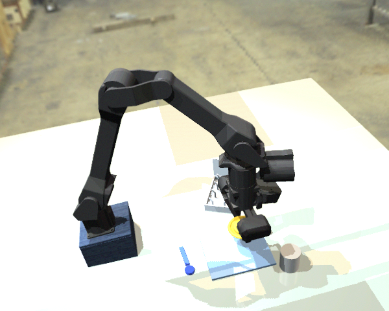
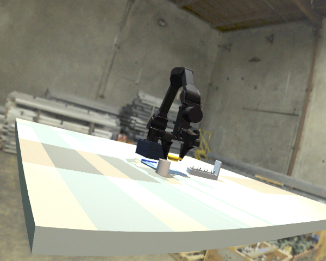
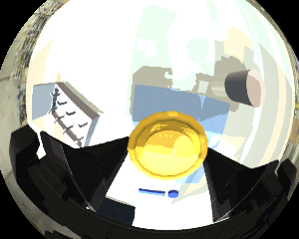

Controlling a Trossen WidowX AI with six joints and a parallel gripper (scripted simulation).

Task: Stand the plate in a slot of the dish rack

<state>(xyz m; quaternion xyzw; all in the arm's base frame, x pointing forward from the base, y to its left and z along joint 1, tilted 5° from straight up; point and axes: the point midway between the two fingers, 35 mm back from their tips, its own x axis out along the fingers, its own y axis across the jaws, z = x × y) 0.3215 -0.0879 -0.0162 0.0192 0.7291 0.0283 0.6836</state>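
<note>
My gripper tip is 2 cm past the light blue mat, 2 cm to the left of it and 4 cm above it. Round my gripper tip: yellow plate 1 cm above; blue spoon 14 cm behind, 2 cm to the right, 4 cm below; cup 8 cm ahead, 9 cm to the right, 2 cm below.
</note>
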